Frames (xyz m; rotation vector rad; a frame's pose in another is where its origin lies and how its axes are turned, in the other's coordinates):
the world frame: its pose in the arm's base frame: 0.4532 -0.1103 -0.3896 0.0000 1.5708 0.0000
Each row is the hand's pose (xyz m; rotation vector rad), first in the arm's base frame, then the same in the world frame.
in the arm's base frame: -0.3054 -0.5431 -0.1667 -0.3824 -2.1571 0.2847
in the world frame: -0.2229 -0.4328 -0.7586 0.5066 2.4823 0.0742
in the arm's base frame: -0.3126 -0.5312 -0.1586 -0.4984 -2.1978 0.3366
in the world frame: -0.2310 -0.4209 -0.7658 0.6175 2.4011 0.1197
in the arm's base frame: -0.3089 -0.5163 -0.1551 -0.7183 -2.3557 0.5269
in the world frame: -0.2345 -0.4060 -0.7621 0.8369 2.1283 0.1286
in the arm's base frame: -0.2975 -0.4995 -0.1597 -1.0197 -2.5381 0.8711
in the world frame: -0.2299 -0.3892 -0.7507 1.1045 1.7112 0.0868
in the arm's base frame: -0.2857 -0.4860 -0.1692 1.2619 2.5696 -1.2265
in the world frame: -0.2204 -0.3757 -0.7389 1.3134 1.3339 0.0187
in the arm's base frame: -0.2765 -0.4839 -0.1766 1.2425 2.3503 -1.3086
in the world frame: -0.2130 -0.3736 -0.7297 1.3933 1.1389 -0.0361
